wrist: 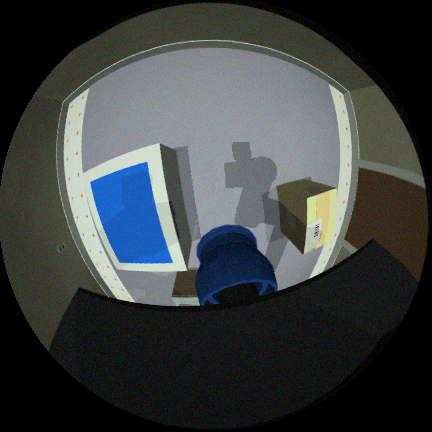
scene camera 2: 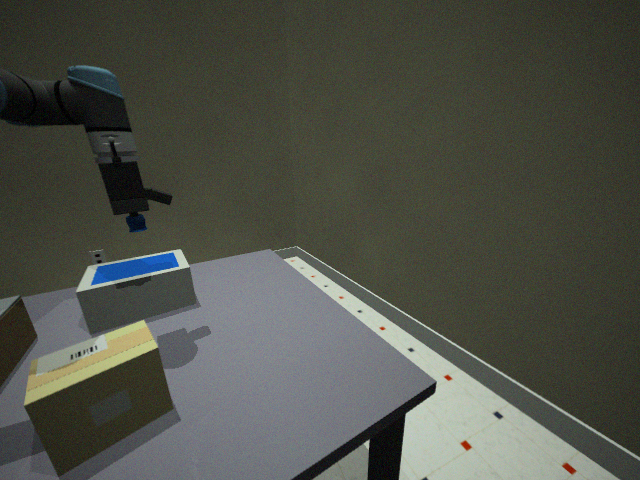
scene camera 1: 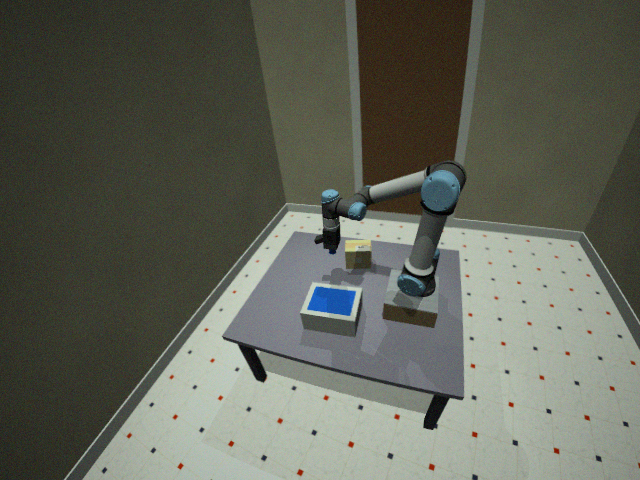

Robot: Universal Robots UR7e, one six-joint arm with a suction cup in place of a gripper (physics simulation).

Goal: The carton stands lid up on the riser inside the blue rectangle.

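Places are measured from the arm's base along level axes (x ahead, y left, z up), in metres.
Where they show: hand at its tool point: (wrist: 227,251) (scene camera 2: 138,229) (scene camera 1: 332,252).
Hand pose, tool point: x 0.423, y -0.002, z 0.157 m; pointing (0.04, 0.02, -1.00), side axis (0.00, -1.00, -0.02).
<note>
Each offset is from my tool point to the centre of the thing. Level surfaces: height alone.
The carton {dx -0.079, dy -0.241, dz -0.200 m} (scene camera 1: 358,259) (scene camera 2: 98,392) (wrist: 292,212) stands on the table, its taped, labelled lid facing up, apart from the riser. The riser {dx -0.030, dy +0.175, dz -0.204 m} (scene camera 1: 329,324) (scene camera 2: 139,301) (wrist: 155,167) is a pale grey-white box on the table, and the blue rectangle {dx -0.030, dy +0.175, dz -0.145 m} (scene camera 1: 331,301) (scene camera 2: 135,267) (wrist: 131,215) lies on its top with no carton on it. My gripper (scene camera 1: 332,251) (scene camera 2: 136,223) (wrist: 227,245), a blue suction cup, is open and empty. It hangs above the table, pointing down, clear of both. In the wrist view it shows between riser and carton.
The arm's base stands on a grey and brown block (scene camera 1: 409,314) (scene camera 2: 12,343) (wrist: 185,283) on the table {dz -0.265 m} (scene camera 1: 279,315) (scene camera 2: 289,330) (wrist: 210,95), beside the riser. Walls stand beyond the table, and a brown door panel (scene camera 1: 410,103) is in the back wall.
</note>
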